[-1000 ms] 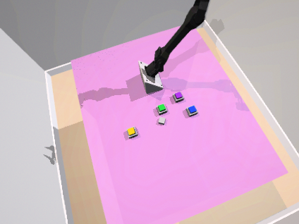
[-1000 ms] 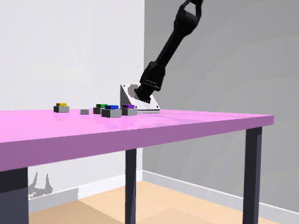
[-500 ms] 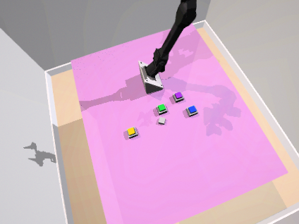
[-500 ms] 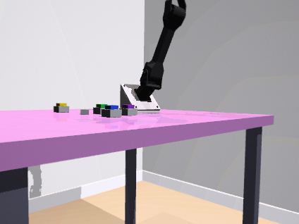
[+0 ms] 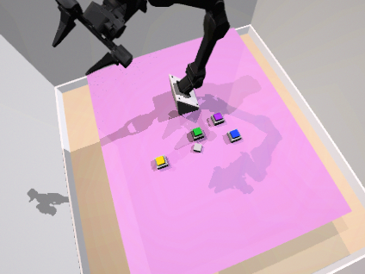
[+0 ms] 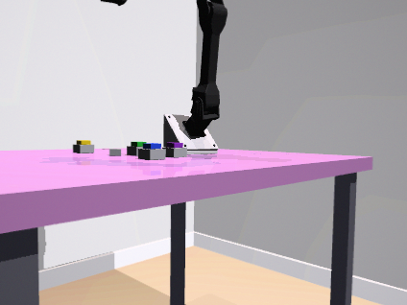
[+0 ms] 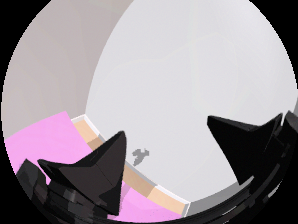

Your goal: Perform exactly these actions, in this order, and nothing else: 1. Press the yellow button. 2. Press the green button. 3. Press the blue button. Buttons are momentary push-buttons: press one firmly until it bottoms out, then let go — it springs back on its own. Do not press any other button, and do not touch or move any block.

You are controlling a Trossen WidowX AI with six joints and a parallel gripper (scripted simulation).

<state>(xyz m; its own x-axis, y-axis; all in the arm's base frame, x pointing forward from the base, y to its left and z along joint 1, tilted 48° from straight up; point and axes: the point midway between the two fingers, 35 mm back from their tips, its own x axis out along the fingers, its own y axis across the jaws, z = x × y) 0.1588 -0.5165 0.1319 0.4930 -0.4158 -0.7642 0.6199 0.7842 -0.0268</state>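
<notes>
The yellow button is 12 cm ahead of my gripper tip, 10 cm to the left of it and 51 cm below it. Also, from my gripper tip: small grey block: 10 cm ahead, 27 cm to the left, 53 cm below; then purple button: 1 cm behind, 40 cm to the left, 51 cm below; then green button: 3 cm ahead, 29 cm to the left, 51 cm below.
</notes>
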